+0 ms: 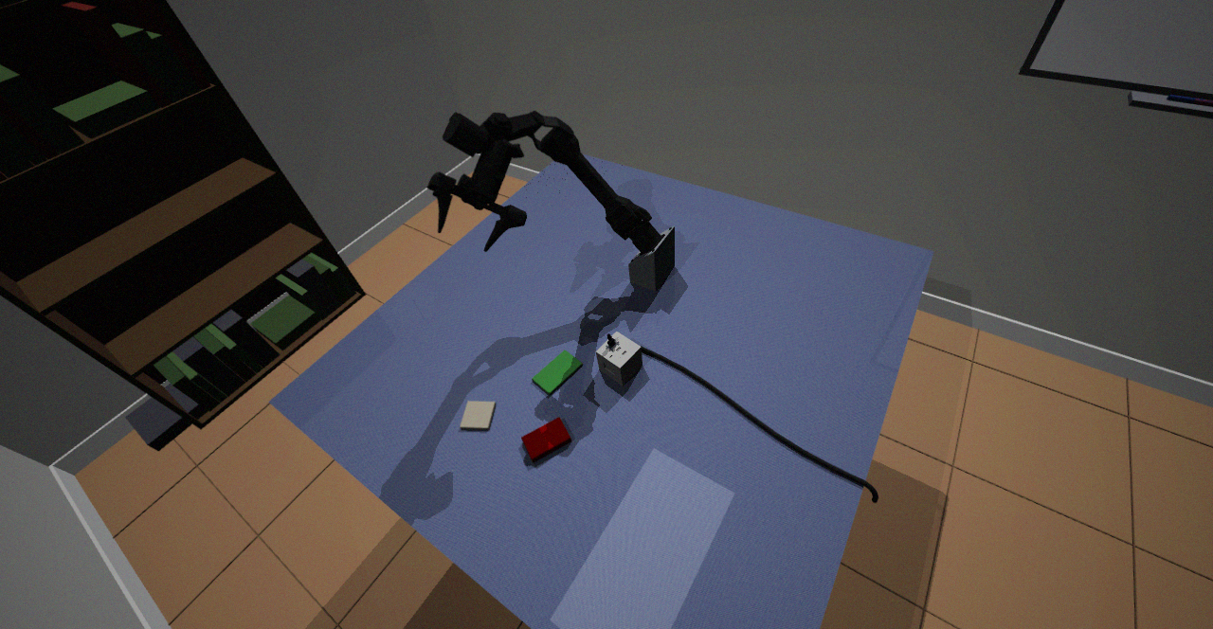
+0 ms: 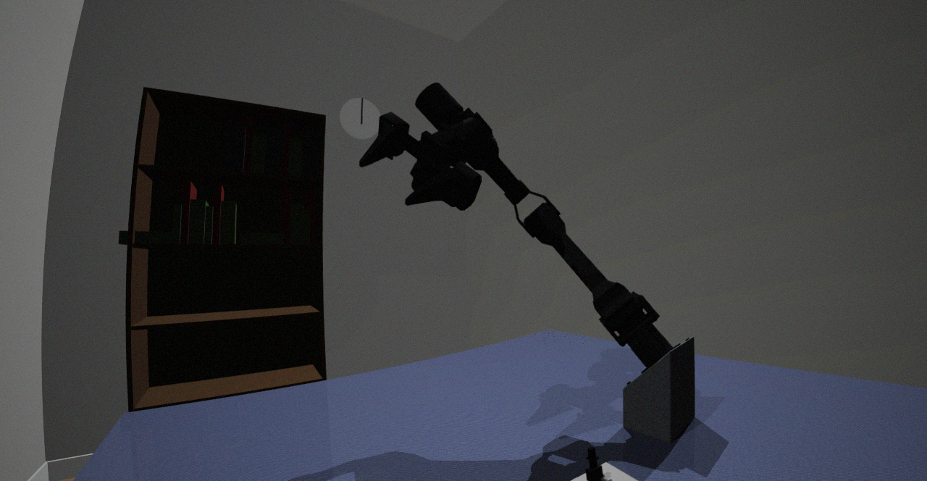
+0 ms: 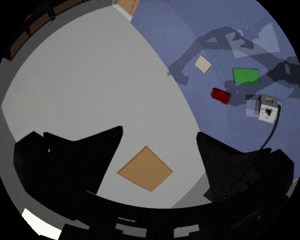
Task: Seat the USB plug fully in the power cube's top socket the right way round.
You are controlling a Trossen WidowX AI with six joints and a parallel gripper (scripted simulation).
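Now: the usb plug 330 mm below my gripper tip, 210 mm to the left of it and 130 mm behind it. Round my gripper tip: green card 410 mm below, 110 mm to the left, 40 mm behind; then beige tile 410 mm below, 150 mm ahead, 20 mm to the left; then red block 410 mm below, 200 mm to the left, 120 mm ahead.
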